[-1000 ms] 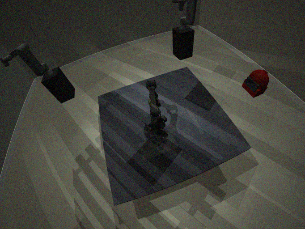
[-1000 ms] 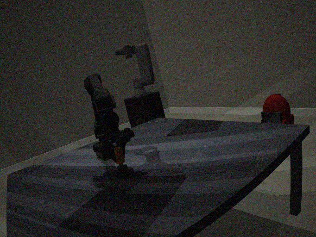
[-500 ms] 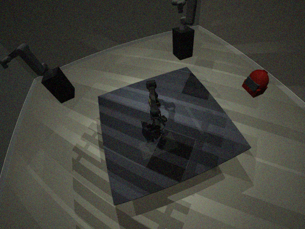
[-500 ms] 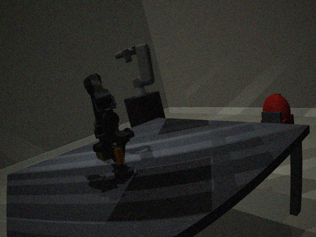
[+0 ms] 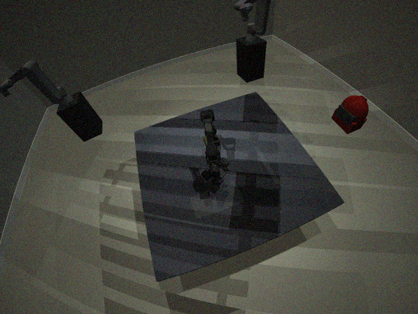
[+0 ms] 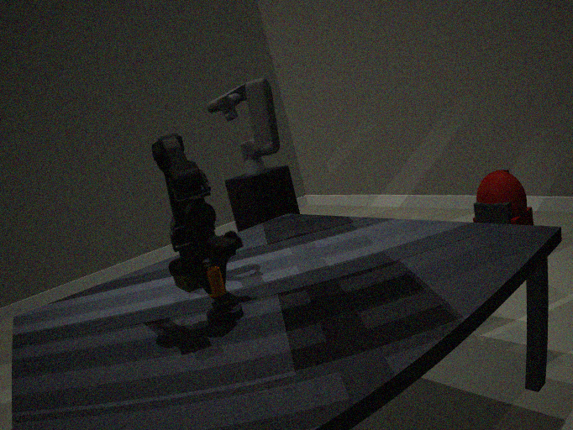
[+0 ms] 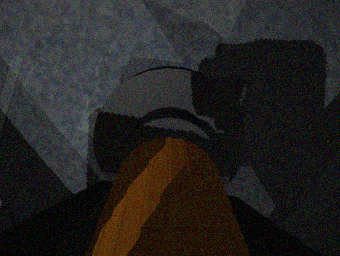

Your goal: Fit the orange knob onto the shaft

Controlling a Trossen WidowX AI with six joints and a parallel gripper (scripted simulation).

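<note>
Now: gripper tip 20 mm below the orange knob. The rest, counted from my gripper tip: pedestal (40 mm below).
</note>
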